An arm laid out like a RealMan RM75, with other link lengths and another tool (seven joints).
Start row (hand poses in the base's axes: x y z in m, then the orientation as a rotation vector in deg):
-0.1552 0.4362 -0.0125 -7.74 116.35 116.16
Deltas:
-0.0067 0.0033 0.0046 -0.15 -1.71 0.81
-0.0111 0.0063 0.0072 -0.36 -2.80 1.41
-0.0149 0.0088 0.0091 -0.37 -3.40 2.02
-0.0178 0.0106 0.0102 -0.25 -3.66 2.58
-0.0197 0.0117 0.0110 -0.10 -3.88 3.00
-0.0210 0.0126 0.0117 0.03 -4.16 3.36
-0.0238 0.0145 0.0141 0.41 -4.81 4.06
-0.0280 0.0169 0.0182 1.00 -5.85 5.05
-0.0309 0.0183 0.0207 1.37 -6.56 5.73
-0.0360 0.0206 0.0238 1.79 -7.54 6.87
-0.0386 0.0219 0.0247 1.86 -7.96 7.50
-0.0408 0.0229 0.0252 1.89 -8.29 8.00
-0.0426 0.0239 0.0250 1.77 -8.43 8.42
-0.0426 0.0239 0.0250 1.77 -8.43 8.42
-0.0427 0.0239 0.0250 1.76 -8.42 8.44
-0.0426 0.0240 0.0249 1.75 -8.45 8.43
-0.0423 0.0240 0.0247 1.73 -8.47 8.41
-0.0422 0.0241 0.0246 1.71 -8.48 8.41
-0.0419 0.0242 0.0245 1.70 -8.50 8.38
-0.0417 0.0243 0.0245 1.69 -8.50 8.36
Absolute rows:
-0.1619 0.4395 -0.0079 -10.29 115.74 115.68
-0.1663 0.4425 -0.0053 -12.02 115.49 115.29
-0.1701 0.4450 -0.0034 -13.24 115.32 115.34
-0.1730 0.4468 -0.0023 -14.06 115.21 115.65
-0.1749 0.4479 -0.0015 -14.69 115.05 115.93
-0.1762 0.4488 -0.0008 -15.31 114.85 116.12
-0.1790 0.4507 0.0016 -16.60 114.25 116.56
-0.1832 0.4531 0.0057 -18.52 113.27 117.16
-0.1861 0.4545 0.0082 -19.85 112.62 117.52
-0.1912 0.4568 0.0113 -21.91 111.86 118.04
-0.1938 0.4581 0.0122 -22.96 111.68 118.22
-0.1960 0.4591 0.0127 -23.81 111.57 118.34
-0.1978 0.4601 0.0125 -24.42 111.71 118.37
-0.1978 0.4601 0.0125 -24.42 111.71 118.37
-0.1979 0.4601 0.0125 -24.43 111.73 118.38
-0.1978 0.4602 0.0124 -24.45 111.72 118.34
-0.1975 0.4602 0.0122 -24.45 111.72 118.30
-0.1974 0.4603 0.0121 -24.46 111.73 118.28
-0.1971 0.4604 0.0120 -24.45 111.72 118.24
-0.1969 0.4605 0.0120 -24.43 111.73 118.22

